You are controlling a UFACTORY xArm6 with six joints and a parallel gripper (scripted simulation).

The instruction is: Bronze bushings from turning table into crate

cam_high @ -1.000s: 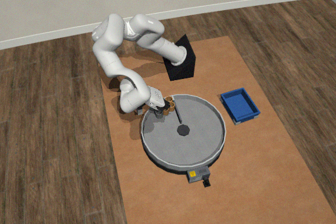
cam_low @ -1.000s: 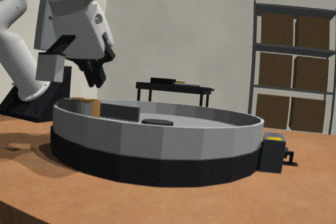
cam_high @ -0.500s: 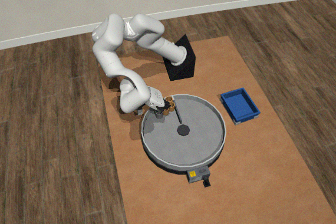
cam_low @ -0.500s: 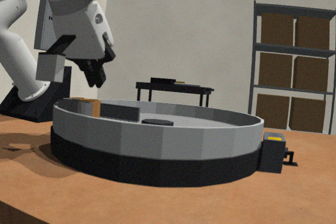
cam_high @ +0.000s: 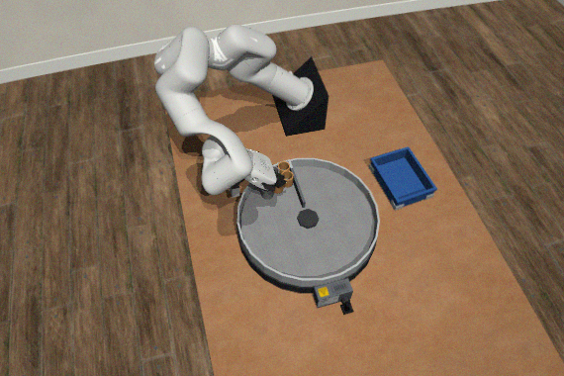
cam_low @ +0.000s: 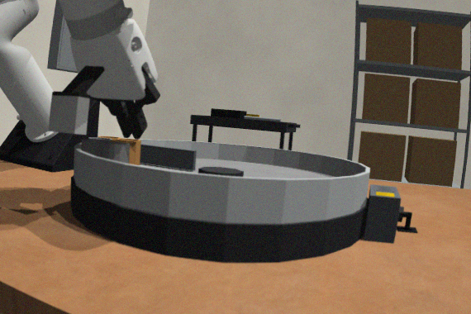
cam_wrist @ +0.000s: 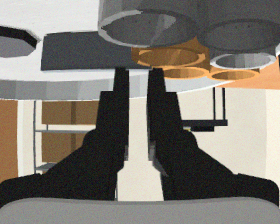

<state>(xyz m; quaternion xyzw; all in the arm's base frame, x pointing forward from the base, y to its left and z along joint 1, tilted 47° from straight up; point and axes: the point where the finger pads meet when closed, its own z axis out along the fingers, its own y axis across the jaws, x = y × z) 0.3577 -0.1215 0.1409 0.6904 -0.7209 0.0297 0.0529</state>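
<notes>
Right now the blue crate is 420 mm to the left of my hand, 100 mm below it and 40 mm ahead of it. Also, from my hand: turning table: 140 mm ahead, 70 mm below, 60 mm to the left.
</notes>
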